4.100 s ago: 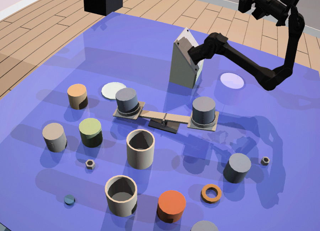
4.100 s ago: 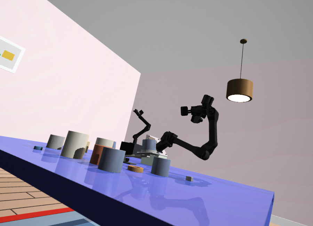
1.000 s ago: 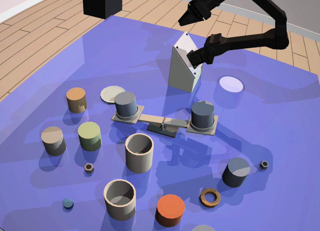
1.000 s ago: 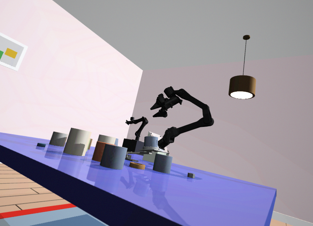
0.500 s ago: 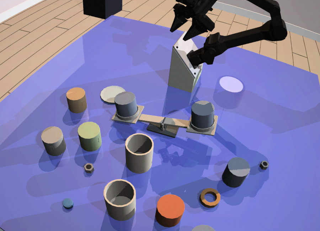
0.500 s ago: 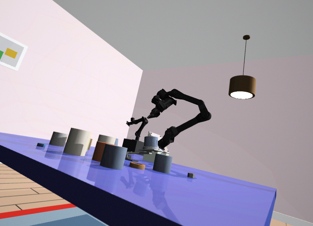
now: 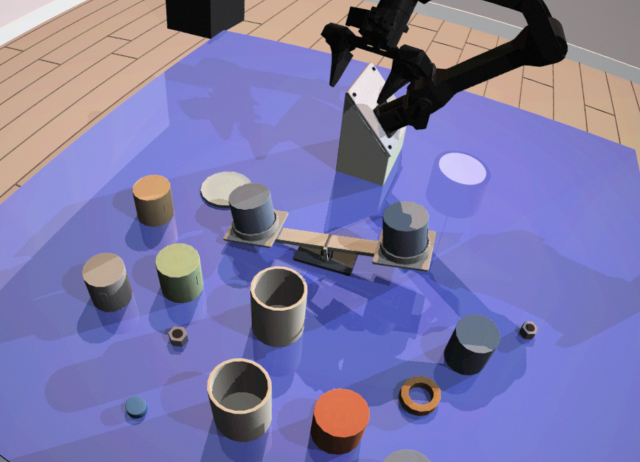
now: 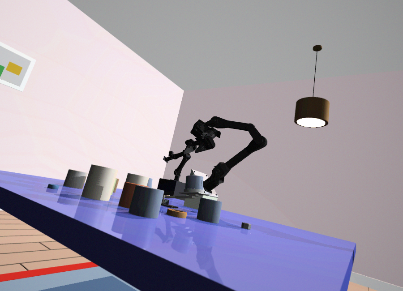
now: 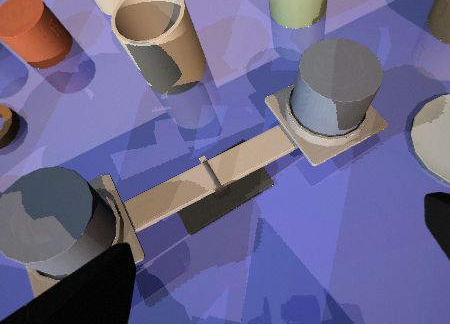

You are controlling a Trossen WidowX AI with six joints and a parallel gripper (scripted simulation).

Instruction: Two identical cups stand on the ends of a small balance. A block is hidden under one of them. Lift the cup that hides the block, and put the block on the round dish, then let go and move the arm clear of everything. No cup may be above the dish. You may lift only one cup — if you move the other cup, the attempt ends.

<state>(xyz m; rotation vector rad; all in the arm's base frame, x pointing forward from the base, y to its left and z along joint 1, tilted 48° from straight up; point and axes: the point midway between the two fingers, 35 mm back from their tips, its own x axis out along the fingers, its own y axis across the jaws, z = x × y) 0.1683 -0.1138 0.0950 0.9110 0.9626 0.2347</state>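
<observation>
The pale green block is 14 cm ahead of my gripper tip, 10 cm to the right of it and 21 cm below it. From my gripper tip the other things lie so: round dish: 6 cm ahead, 21 cm to the right, 25 cm below.
</observation>
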